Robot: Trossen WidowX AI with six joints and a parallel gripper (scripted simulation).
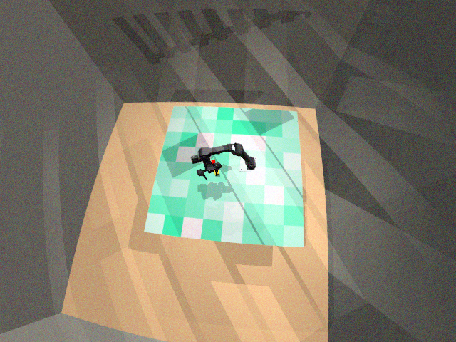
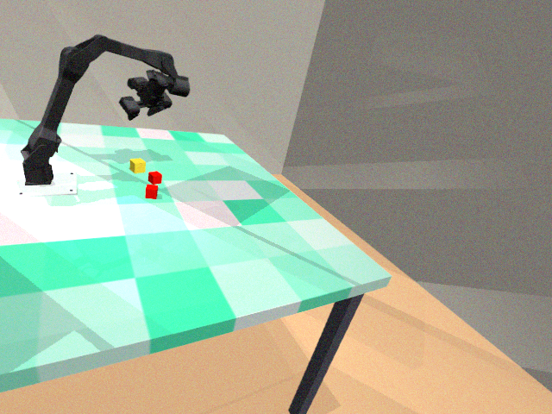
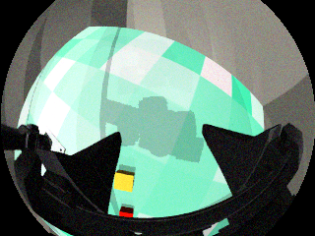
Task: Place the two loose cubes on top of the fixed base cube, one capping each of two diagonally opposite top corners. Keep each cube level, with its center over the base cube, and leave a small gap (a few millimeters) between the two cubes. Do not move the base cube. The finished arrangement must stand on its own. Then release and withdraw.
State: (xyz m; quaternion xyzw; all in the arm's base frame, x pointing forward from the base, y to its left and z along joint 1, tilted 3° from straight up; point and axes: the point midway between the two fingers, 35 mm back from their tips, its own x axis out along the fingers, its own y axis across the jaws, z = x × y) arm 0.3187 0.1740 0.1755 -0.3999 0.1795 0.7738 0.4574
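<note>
My gripper tip is now 150 mm above the yellow cube, 100 mm to the left of it and 10 mm past it.
</note>
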